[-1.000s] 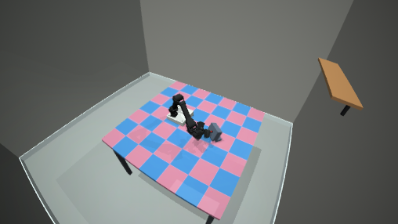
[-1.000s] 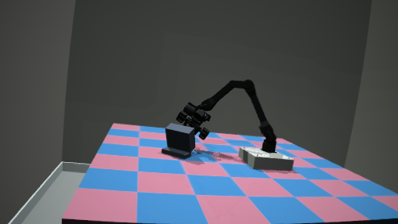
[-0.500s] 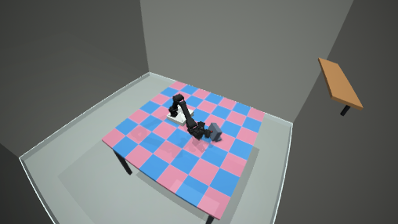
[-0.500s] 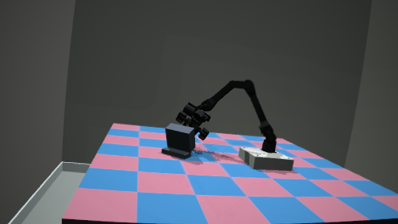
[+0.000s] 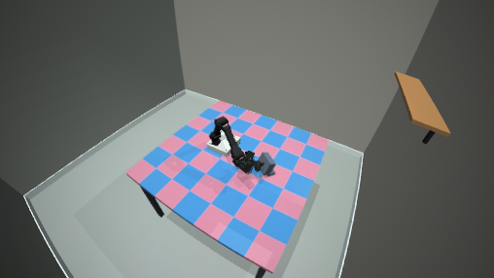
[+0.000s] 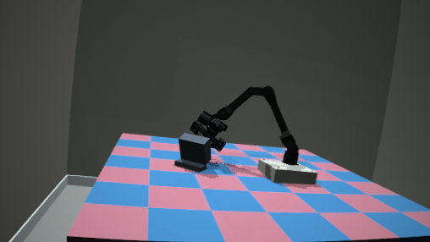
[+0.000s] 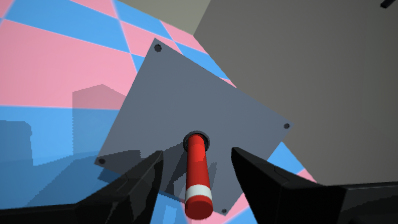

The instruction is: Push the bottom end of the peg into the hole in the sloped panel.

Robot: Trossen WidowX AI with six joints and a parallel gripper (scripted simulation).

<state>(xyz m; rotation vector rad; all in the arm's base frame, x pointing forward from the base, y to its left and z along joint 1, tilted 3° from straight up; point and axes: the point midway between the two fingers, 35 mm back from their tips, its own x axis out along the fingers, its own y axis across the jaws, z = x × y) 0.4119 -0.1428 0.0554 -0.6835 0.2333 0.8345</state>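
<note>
Now: the red peg 1 cm behind my gripper tip and 1 cm to the right of it. The rest, counted from my gripper tip: sloped panel: 3 cm ahead, 3 cm to the left, 2 cm below.
</note>
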